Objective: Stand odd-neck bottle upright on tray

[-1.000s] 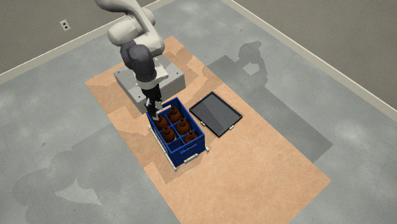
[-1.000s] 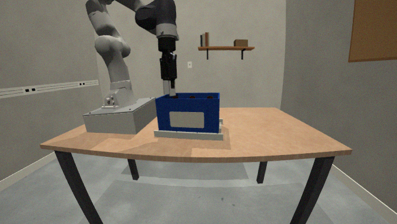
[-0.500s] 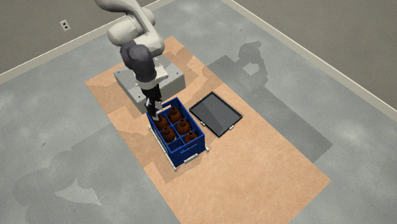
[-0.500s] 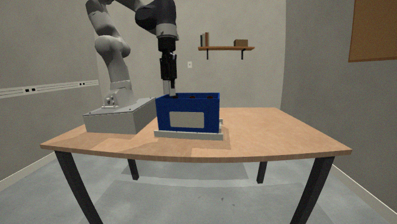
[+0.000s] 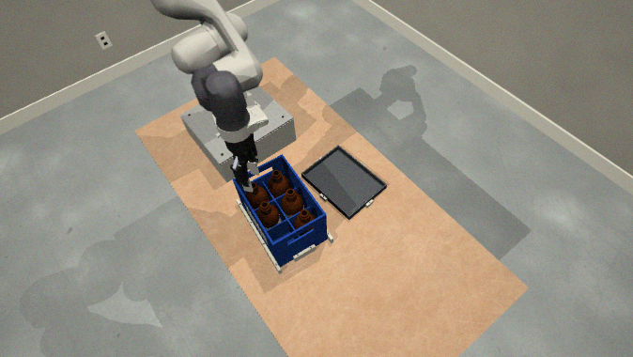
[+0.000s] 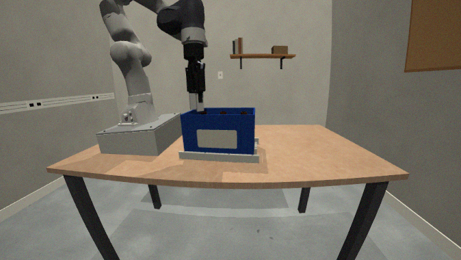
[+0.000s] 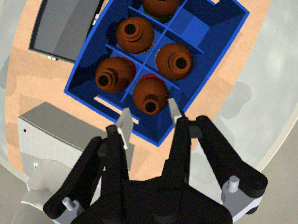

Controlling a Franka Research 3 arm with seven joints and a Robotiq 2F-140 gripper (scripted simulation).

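Right now the bottle is 130 mm below my hand. Round my hand: blue crate 130 mm below, 90 mm ahead, 50 mm to the left; then dark grey tray 310 mm to the left, 200 mm below, 60 mm ahead.
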